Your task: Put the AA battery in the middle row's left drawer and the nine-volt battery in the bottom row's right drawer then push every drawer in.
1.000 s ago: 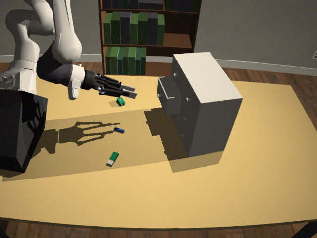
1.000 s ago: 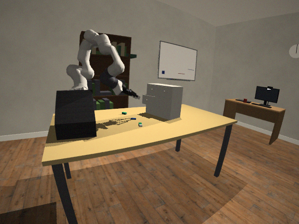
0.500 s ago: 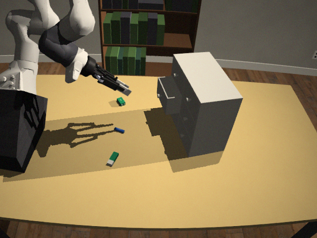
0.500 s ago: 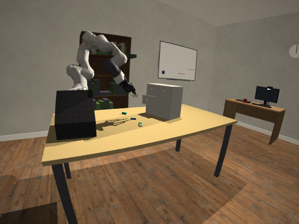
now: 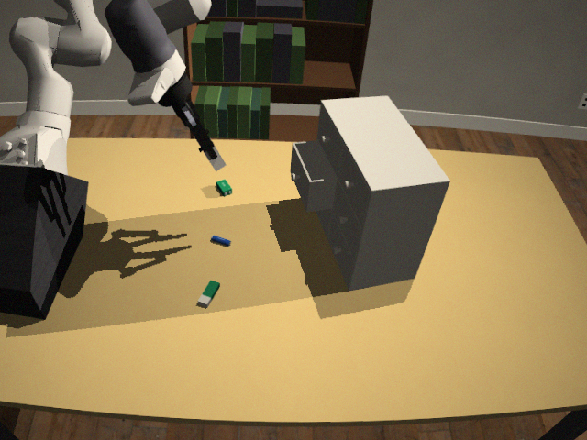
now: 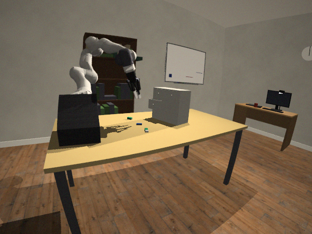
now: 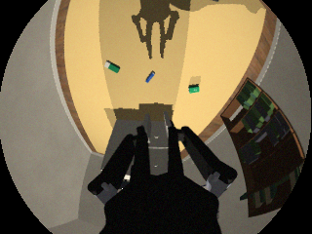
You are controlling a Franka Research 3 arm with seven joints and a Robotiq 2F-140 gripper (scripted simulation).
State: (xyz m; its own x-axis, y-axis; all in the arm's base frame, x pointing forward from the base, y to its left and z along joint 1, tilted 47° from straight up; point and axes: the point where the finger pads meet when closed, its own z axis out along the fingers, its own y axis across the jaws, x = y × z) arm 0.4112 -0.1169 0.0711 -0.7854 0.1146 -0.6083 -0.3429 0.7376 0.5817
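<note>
My hand is 1 cm short of the blue AA battery, 3 cm to the left of it and 25 cm above it. From my hand the other things lie so: nine-volt battery (2 cm ahead, 16 cm to the left, 24 cm below).
</note>
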